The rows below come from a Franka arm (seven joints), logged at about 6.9 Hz.
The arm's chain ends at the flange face. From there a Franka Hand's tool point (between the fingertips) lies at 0.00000 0.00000 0.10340 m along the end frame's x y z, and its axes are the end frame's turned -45 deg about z.
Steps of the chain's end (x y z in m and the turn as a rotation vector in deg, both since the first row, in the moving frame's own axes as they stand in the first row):
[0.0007 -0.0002 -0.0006 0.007 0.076 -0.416]
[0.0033 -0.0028 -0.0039 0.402 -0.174 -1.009]
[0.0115 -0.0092 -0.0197 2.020 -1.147 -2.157]
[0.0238 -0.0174 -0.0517 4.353 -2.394 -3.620]
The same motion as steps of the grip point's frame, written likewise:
[0.0007 0.0004 -0.0006 -0.049 0.059 -0.416]
[0.0046 -0.0004 -0.0039 0.407 0.161 -1.009]
[0.0157 -0.0024 -0.0198 2.239 0.617 -2.157]
[0.0314 -0.0041 -0.0521 4.771 1.385 -3.620]

